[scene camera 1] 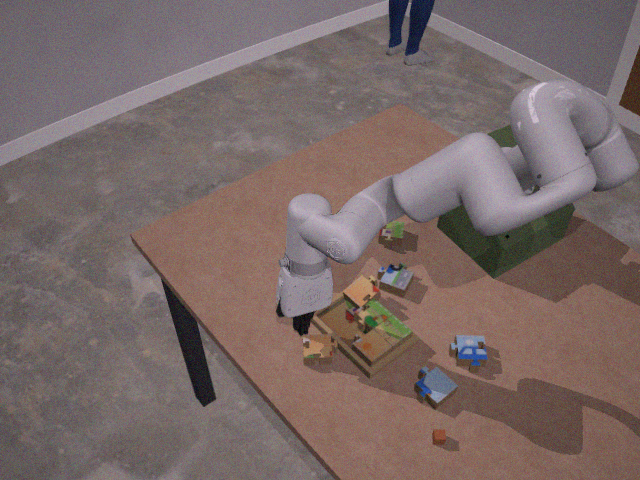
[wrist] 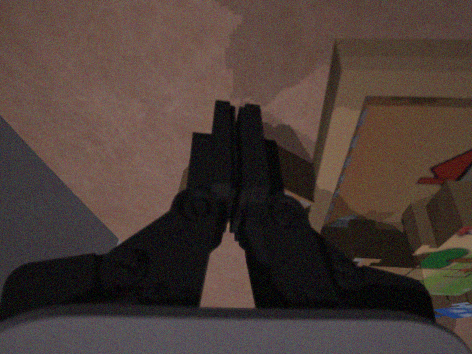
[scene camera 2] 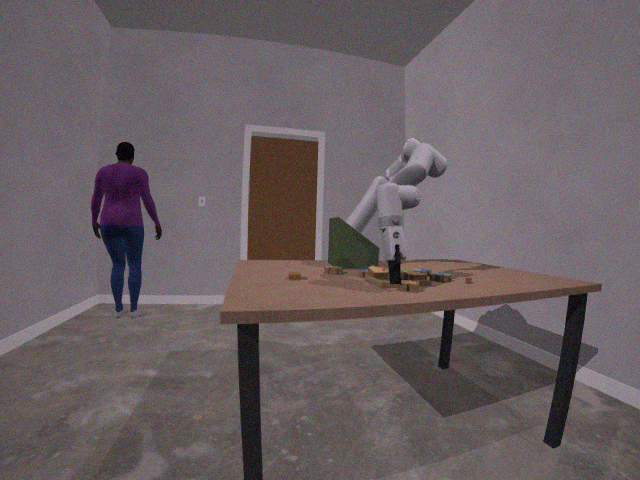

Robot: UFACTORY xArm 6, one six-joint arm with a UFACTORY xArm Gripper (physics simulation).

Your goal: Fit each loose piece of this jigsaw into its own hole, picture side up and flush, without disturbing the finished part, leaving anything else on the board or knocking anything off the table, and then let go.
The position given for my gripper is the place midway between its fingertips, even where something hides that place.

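Observation:
My gripper point(scene camera 1: 301, 330) is visible to me, and the wrist view point(wrist: 231, 131) and scene camera 2 point(scene camera 2: 395, 283) show it as well. I also see a jigsaw board point(wrist: 387, 137).

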